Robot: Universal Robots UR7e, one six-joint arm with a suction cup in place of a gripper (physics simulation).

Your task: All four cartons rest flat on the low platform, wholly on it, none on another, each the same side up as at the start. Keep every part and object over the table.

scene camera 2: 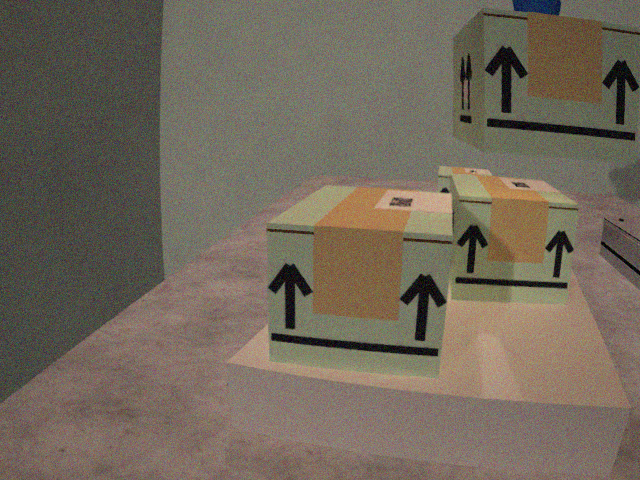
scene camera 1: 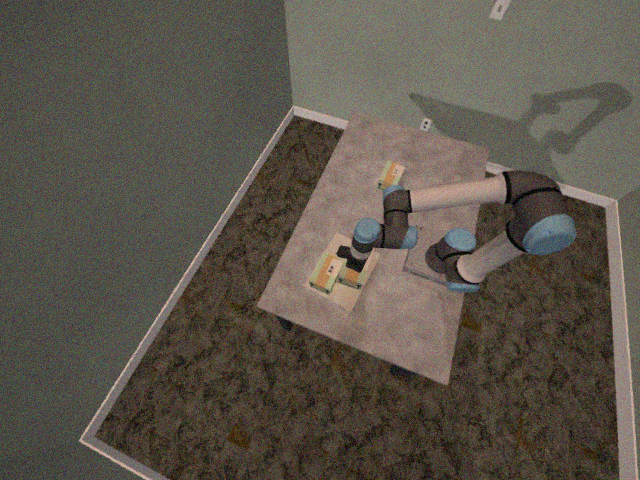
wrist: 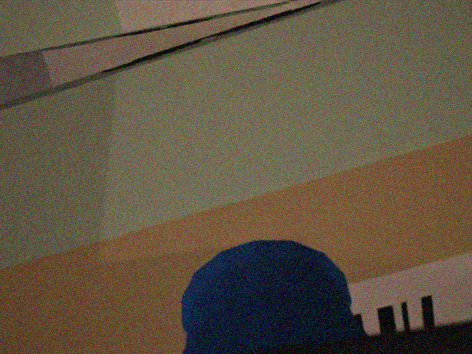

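Seen in the pictures: end effector, tool point: (wrist: 260, 272); arm's base, origin of the base link: (scene camera 1: 441, 259).
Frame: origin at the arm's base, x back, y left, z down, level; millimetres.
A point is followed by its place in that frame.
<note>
My suction gripper (scene camera 1: 355, 259) {x -318, y 316, z -188 mm} (scene camera 2: 536, 7) (wrist: 267, 295) has its blue cup on the top of a pale green carton with orange tape (scene camera 1: 352, 277) {x -305, y 373, z -201 mm} (scene camera 2: 564, 56) {x -306, y 386, z -176 mm} (wrist: 240, 150) {x -353, y 319, z -200 mm}. This carton hangs upright, arrows up, in the air above the low platform (scene camera 1: 351, 301) {x -269, y 397, z 12 mm} (scene camera 2: 423, 428) {x -370, y 444, z 36 mm}. A second carton (scene camera 1: 324, 273) {x -426, y 374, z -72 mm} (scene camera 2: 356, 273) {x -417, y 431, z -48 mm} stands upright on the platform's front left part. A third carton (scene camera 2: 518, 227) {x -326, y 279, z -51 mm} stands upright on the platform behind it to the right; in scene camera 1 the gripper and held carton mostly hide it. The fourth carton (scene camera 1: 391, 174) {x -412, y -317, z -25 mm} (scene camera 2: 465, 170) {x -414, y -351, z -25 mm} stands on the table, away from the platform.
The table (scene camera 1: 408, 330) {x 9, y 367, z 60 mm} (scene camera 2: 129, 392) {x -578, y 441, z 60 mm} carries the platform and the robot's grey base plate (scene camera 1: 426, 273) {x -33, y 104, z 0 mm} (scene camera 2: 620, 242) {x -158, y -43, z 20 mm}. The arm reaches over the table from the base. Walls stand behind the far table edge.
</note>
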